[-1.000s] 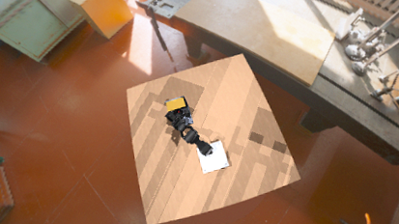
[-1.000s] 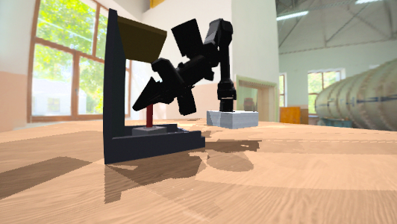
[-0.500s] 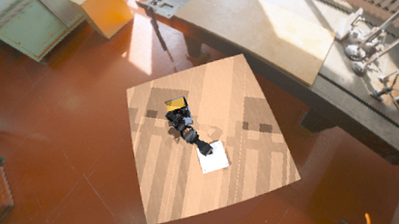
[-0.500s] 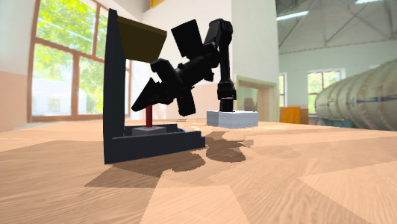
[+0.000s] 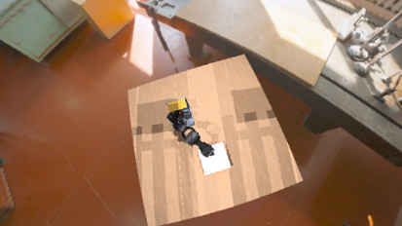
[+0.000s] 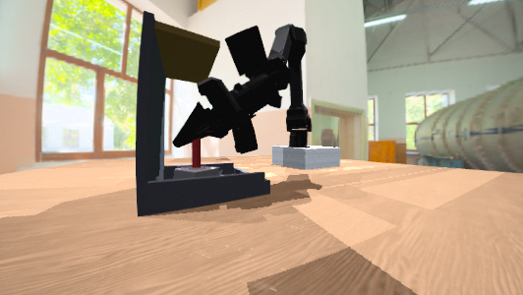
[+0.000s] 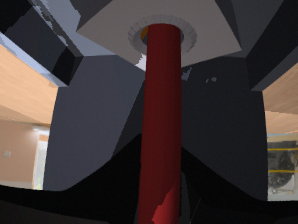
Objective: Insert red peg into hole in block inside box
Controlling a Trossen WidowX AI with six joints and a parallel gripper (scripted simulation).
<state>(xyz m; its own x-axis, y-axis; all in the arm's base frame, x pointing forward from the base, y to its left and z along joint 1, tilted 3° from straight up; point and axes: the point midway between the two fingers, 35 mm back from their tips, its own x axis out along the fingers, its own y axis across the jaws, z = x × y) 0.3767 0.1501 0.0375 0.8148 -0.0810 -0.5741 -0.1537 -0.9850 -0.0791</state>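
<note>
Right now my gripper tip is 40 mm below the back wall and 30 mm short of it. Round my gripper tip: red peg 30 mm behind, 10 mm below; yellow-brown roof 150 mm above, 20 mm behind.
</note>
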